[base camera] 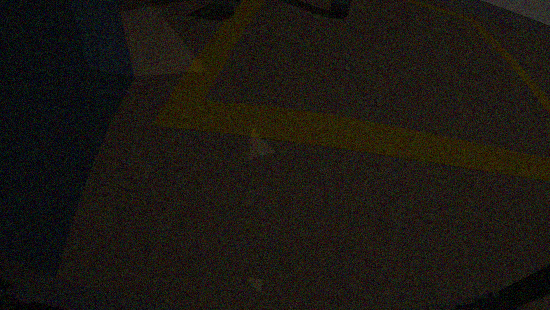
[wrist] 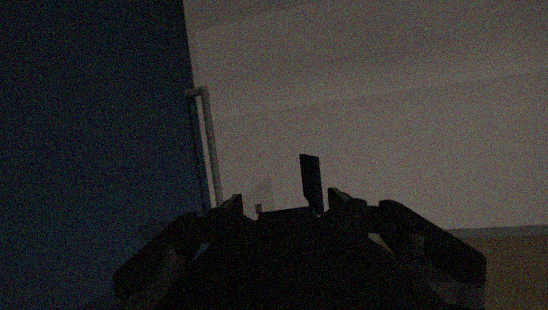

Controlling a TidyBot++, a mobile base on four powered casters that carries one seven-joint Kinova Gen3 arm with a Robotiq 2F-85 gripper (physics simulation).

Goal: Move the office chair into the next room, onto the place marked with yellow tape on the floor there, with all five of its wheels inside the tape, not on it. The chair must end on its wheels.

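Frame: origin at the arm's base, x back, y right, z up, level; centimetres.
Seen in the pictures: gripper, fingertip midpoint: (wrist: 284,200).
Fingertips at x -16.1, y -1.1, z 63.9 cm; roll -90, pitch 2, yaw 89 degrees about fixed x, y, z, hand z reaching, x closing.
Note:
A point is followed by its place in that frame.
The scene is very dark. In the base camera view, yellow tape (base camera: 341,132) @[x -46.7, y 11.2, z -39.6 cm] marks a rectangle on the floor, with its near corner at the left and a fainter far side (base camera: 512,64) @[x -93.0, y 90.8, z -39.6 cm]. Dark parts of the office chair's base (base camera: 324,8) show at the top edge, cut off by the frame. I cannot tell where its wheels stand against the tape. In the wrist view my gripper (wrist: 284,200) @[x -16.1, y -1.1, z 63.9 cm] is open and empty, and points at a pale wall. A dark upright slab (wrist: 311,178) @[x -113.0, y 19.3, z 42.8 cm], likely the chair's back, stands beyond the fingers, apart from them.
A dark blue wall or panel (base camera: 52,128) @[x -33.0, y -29.1, z -26.8 cm] (wrist: 124,134) @[x -28.5, y -28.8, z 74.6 cm] fills the left side. A white upright pipe or frame (wrist: 210,144) @[x -53.3, y -23.9, z 72.2 cm] runs along its edge. A pale wall (wrist: 333,84) @[x -162.7, y 59.6, z 122.2 cm] lies ahead. A dark edge of my base (base camera: 516,294) @[x -14.1, y 23.0, z -26.7 cm] shows at the bottom right.

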